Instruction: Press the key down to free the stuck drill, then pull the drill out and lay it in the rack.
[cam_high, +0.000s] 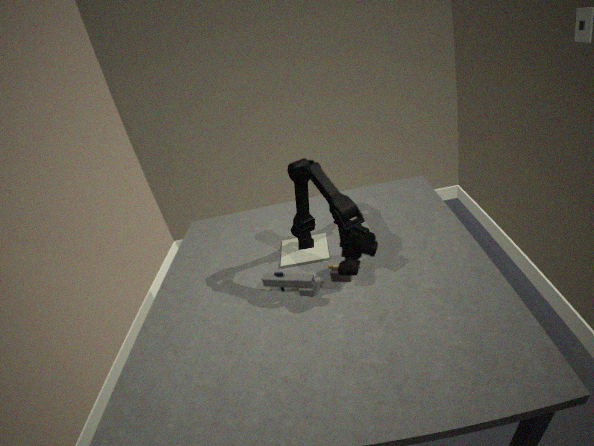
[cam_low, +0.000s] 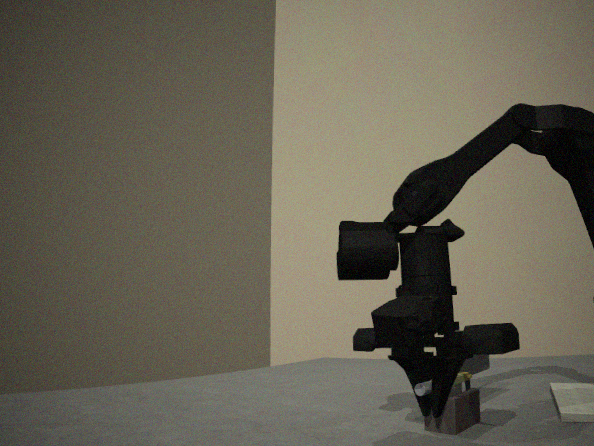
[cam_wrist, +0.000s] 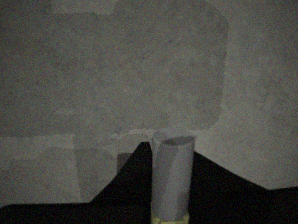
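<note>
Now: the drill 1 cm behind my gripper tip, 4 cm to the right of it and 3 cm above it. The rest, counted from my gripper tip: grey fixture (1 cm ahead, 23 cm to the right, 2 cm above); small dark key (26 cm to the right, 3 cm above); dark rack (1 cm behind, 5 cm to the right).
</note>
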